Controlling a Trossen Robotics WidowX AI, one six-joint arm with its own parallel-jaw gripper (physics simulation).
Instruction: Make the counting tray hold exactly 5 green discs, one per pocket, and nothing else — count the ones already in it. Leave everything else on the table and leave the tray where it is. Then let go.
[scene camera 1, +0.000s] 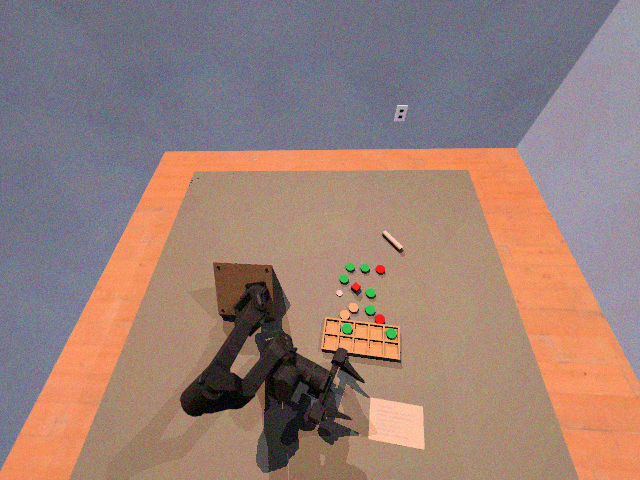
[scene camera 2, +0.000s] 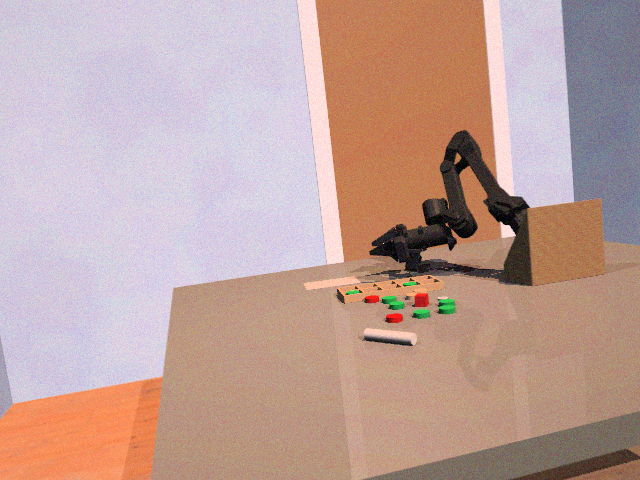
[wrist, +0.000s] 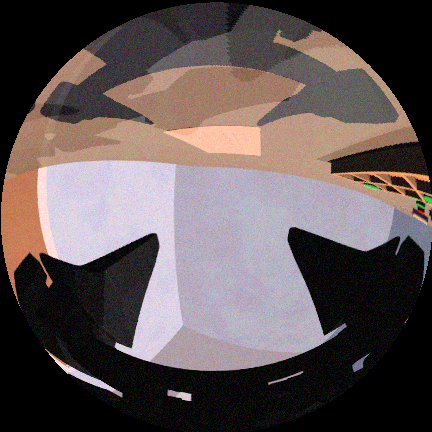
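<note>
The wooden ten-pocket tray (scene camera 1: 368, 339) (scene camera 2: 354, 298) (wrist: 380, 174) holds two green discs in scene camera 1's upper row: one disc (scene camera 1: 347, 328) (scene camera 2: 409, 283) in the second pocket from the left, one disc (scene camera 1: 391, 333) (scene camera 2: 353, 292) in the rightmost. The other pockets look empty. Loose green discs lie beyond the tray: one (scene camera 1: 370, 310) (scene camera 2: 389, 299) near it, another (scene camera 1: 370, 292) (scene camera 2: 396, 305) farther off, and several more around a disc (scene camera 1: 364, 268) (scene camera 2: 421, 313). My gripper (scene camera 1: 357, 400) (scene camera 2: 371, 249) (wrist: 224, 237) is open and empty, raised above the table between tray and paper.
A red disc (scene camera 1: 379, 318) (scene camera 2: 371, 299) and tan discs (scene camera 1: 353, 307) lie close by the tray. Another red disc (scene camera 1: 380, 269) (scene camera 2: 393, 317), a red cube (scene camera 1: 355, 286) (scene camera 2: 421, 299), a small pale piece (scene camera 1: 339, 292), a white cylinder (scene camera 1: 392, 240) (scene camera 2: 389, 336), paper (scene camera 1: 396, 422) and a brown block (scene camera 1: 232, 279) (scene camera 2: 566, 242) also show.
</note>
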